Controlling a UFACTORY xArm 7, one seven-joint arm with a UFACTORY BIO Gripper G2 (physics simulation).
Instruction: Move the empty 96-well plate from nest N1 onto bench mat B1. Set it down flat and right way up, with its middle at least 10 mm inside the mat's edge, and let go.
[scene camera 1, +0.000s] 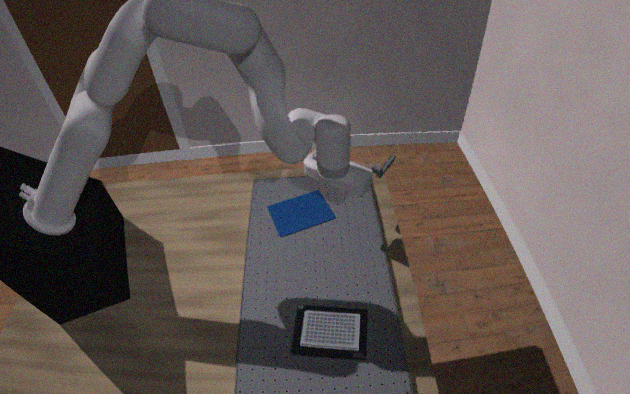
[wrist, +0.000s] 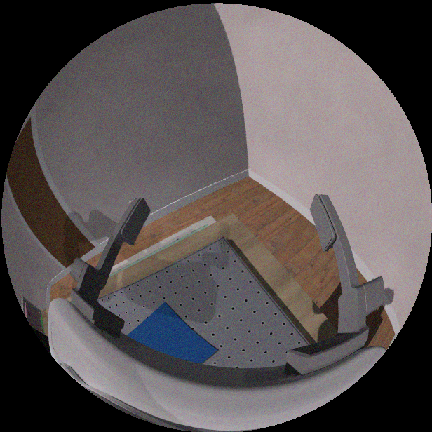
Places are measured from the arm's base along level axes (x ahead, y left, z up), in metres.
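Pixels of known places: end effector, tool point: (scene camera 1: 362, 151); arm's base, origin of the base link: (scene camera 1: 49, 216).
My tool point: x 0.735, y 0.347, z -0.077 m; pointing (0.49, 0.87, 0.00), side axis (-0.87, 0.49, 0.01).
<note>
For each thing: its top centre in the pictures, then the offset to it from my tool point. "pt": a spot on its surface instead. Level surfaces: height alone.
- white 96-well plate, middle of its top: (scene camera 1: 330, 328) 0.060 m back, 0.438 m right, 0.146 m down
- black nest N1, surface spot: (scene camera 1: 297, 332) pt 0.134 m back, 0.447 m right, 0.160 m down
- blue bench mat B1, its level: 0.170 m down
- grey perforated board, its level: 0.172 m down
The white 96-well plate (scene camera 1: 330, 329) sits flat in the black nest N1 (scene camera 1: 297, 332) near the front of the grey perforated board in scene camera 1. The blue bench mat B1 (scene camera 1: 301, 213) (wrist: 172, 336) lies farther back on the same board, turned at an angle, with no plate on it. My gripper (wrist: 230, 222) is open with nothing between its fingers. It is up above the far end of the board, beyond and to the right of the mat, away from the plate. In scene camera 1 one finger shows and the other is hidden. The plate does not show in the wrist view.
The grey perforated board (scene camera 1: 320, 265) (wrist: 240, 300) carries the nest and the mat. A black base block (scene camera 1: 95, 270) stands at the left under the arm. A grey wall (scene camera 1: 390, 65) (wrist: 150, 115) rises behind the board, and a pale wall (scene camera 1: 560, 125) (wrist: 330, 115) stands at the right.
</note>
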